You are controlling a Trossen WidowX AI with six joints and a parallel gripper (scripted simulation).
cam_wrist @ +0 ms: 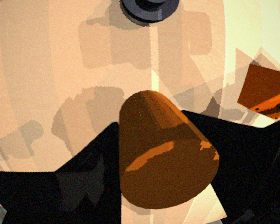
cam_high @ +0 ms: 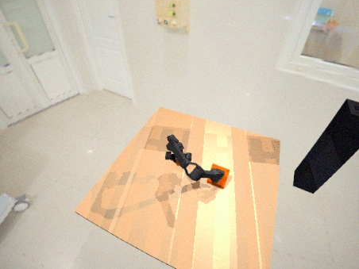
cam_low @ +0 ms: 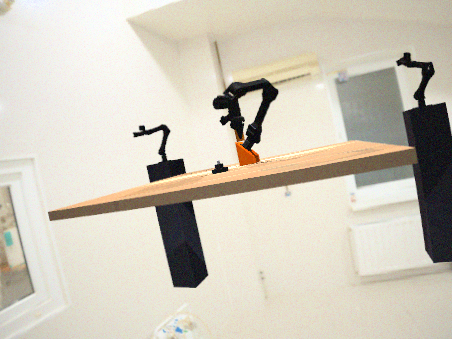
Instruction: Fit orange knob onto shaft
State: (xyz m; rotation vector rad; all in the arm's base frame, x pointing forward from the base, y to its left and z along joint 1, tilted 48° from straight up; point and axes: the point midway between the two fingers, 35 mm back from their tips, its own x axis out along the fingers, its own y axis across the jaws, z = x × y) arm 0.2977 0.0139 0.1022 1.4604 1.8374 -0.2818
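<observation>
Right now my gripper tip is 2 cm short of the dark round pedestal, 13 cm to the left of it and 11 cm above it. The rest, counted from my gripper tip: orange knob: 3 cm above.
</observation>
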